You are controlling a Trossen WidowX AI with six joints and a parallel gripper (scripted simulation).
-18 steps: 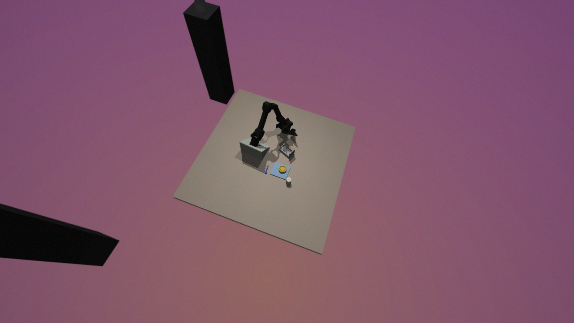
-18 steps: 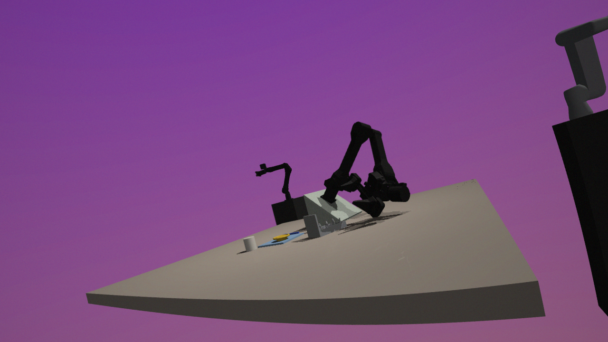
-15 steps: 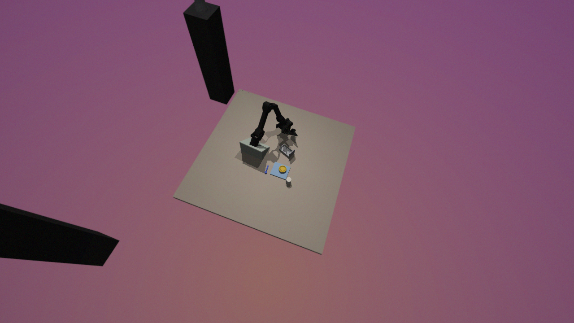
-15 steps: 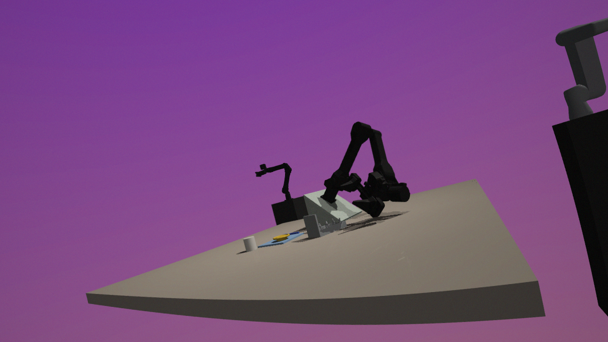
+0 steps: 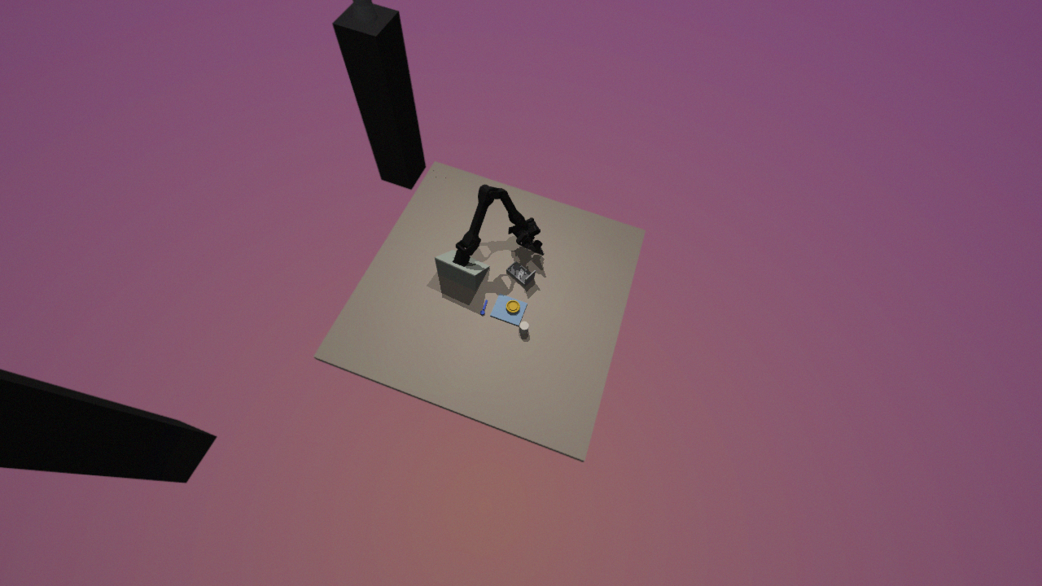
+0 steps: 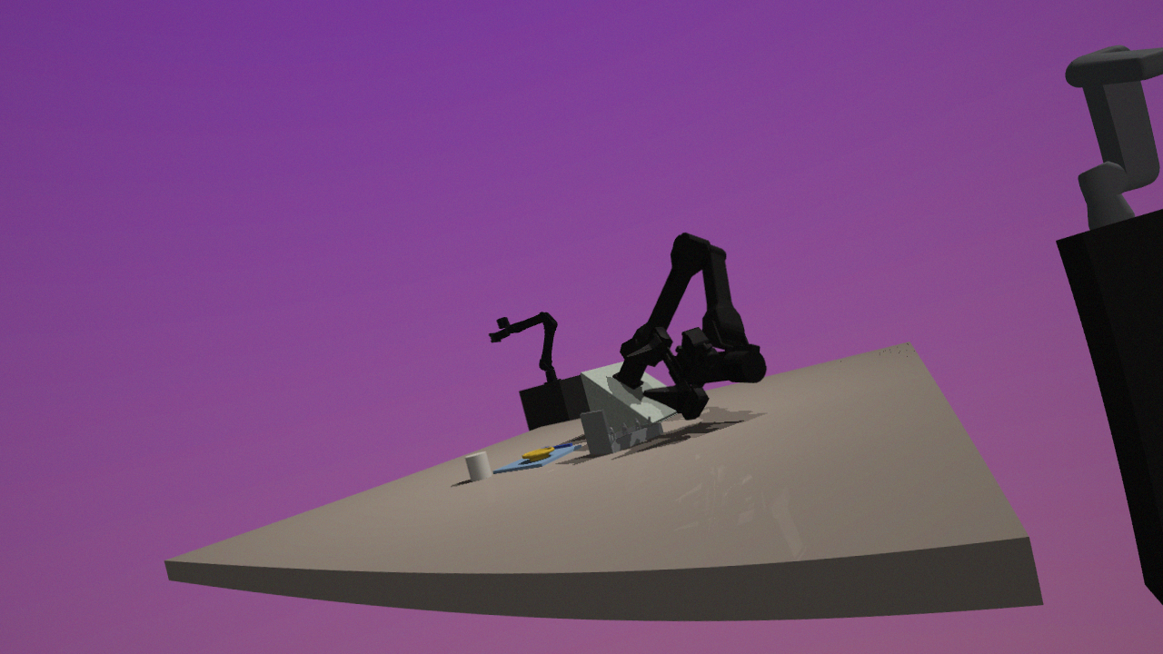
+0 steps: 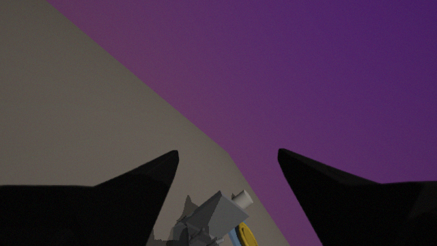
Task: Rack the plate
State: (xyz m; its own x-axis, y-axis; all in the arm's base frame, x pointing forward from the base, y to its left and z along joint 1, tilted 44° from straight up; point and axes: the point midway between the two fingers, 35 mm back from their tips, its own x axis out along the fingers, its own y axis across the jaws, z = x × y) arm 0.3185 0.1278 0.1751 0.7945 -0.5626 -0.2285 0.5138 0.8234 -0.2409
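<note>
The yellow plate lies 30 mm behind my gripper tip, 280 mm to the right of it and 110 mm below it. Also, from my gripper tip: light blue mat: 50 mm behind, 290 mm to the right, 120 mm below; then grey dish rack: 60 mm behind, 80 mm to the right, 100 mm below; then white cup: 50 mm ahead, 370 mm to the right, 100 mm below.
</note>
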